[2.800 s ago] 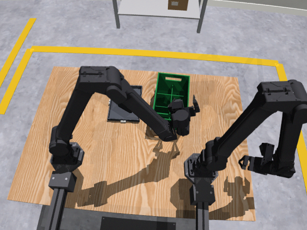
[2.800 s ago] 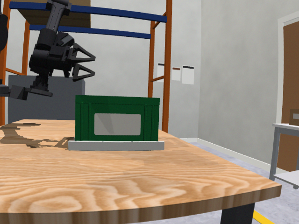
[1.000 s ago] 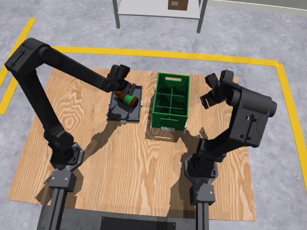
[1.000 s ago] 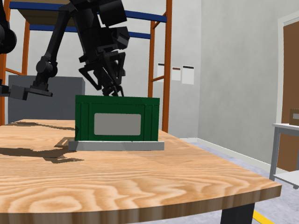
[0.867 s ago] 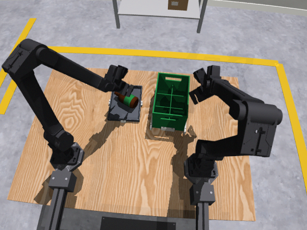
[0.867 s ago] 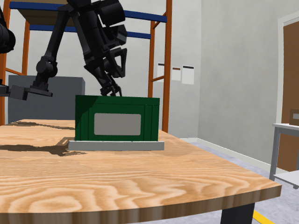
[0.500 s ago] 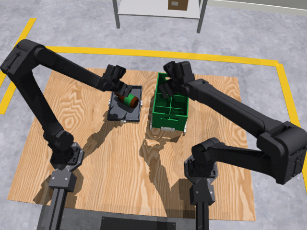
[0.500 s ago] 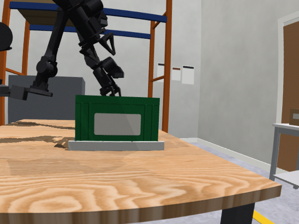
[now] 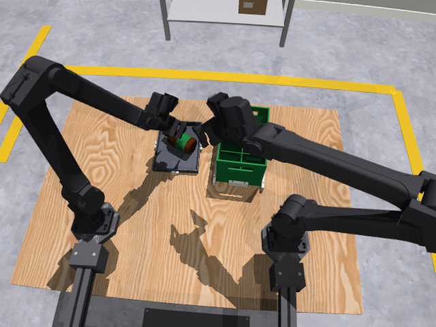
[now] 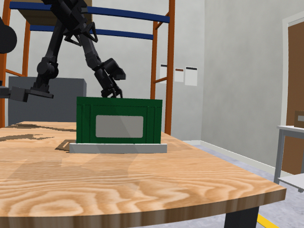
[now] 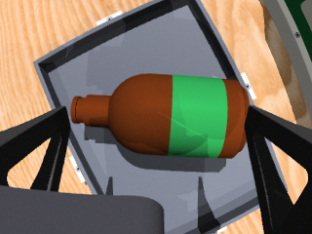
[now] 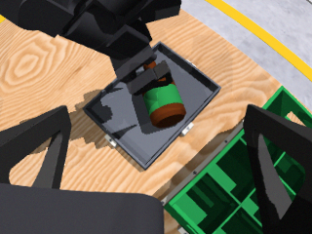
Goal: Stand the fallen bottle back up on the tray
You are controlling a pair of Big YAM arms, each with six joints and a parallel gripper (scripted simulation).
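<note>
Now: left hand 1 cm past the tray and 14 cm above it. The rest, counted from my left hand: green crate 3 cm behind, 28 cm to the right, 7 cm below.
</note>
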